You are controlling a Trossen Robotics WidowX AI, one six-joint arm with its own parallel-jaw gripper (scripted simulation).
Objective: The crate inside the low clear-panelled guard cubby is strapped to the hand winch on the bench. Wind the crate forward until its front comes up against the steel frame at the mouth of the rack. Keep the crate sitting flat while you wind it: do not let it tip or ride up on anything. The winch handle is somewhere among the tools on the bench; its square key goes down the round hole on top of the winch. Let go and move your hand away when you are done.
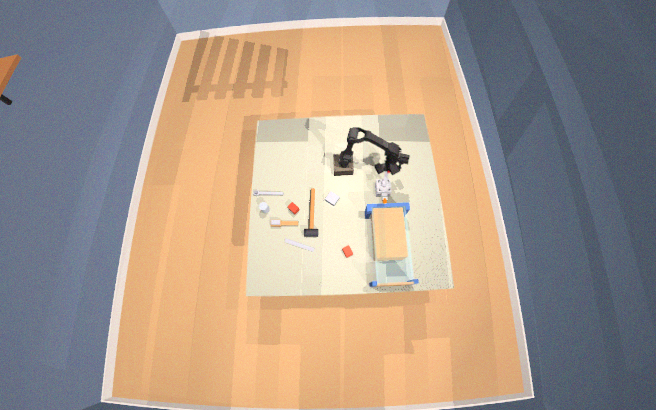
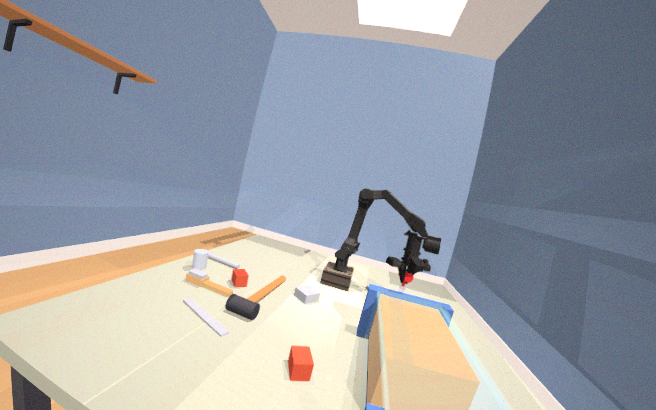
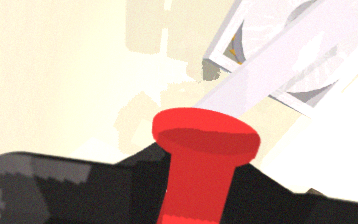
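Observation:
There's a hammer in the pictures, and a low clear-panelled cubby too. The gripper is there with them, and image 3 also shows the gripper.

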